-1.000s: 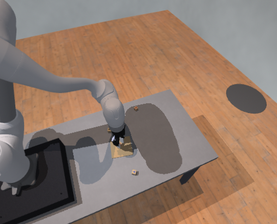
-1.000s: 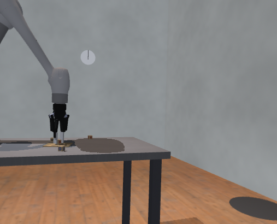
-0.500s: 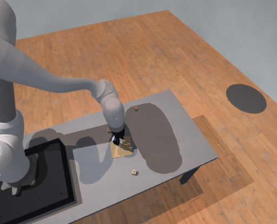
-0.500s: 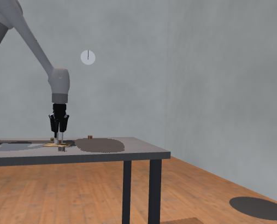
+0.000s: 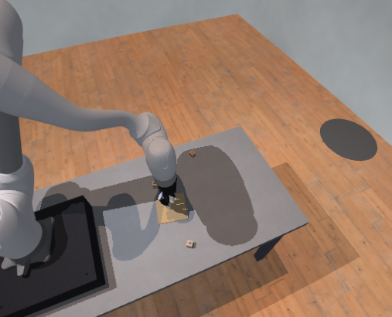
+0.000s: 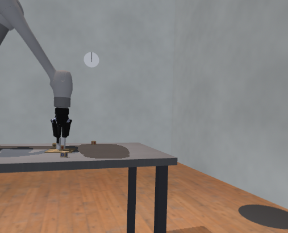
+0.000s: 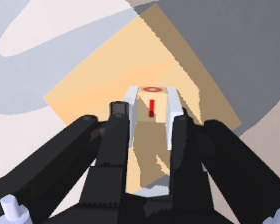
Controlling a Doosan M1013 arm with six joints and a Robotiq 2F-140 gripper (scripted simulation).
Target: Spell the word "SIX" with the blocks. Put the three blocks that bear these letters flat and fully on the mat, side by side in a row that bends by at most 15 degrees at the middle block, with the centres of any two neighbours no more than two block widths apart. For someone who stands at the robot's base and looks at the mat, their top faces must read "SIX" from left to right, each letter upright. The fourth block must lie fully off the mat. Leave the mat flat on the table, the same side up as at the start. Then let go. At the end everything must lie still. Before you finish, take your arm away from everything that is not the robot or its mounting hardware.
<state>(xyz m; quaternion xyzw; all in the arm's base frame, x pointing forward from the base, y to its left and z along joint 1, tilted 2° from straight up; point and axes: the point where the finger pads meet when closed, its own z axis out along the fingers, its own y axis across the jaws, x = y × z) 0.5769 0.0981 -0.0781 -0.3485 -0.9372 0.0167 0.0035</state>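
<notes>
Now: hand 1 cm to the left of the tan mat and 4 cm above it. Also, from my hand: block 6 cm behind, 13 cm to the left, 3 cm below.
</notes>
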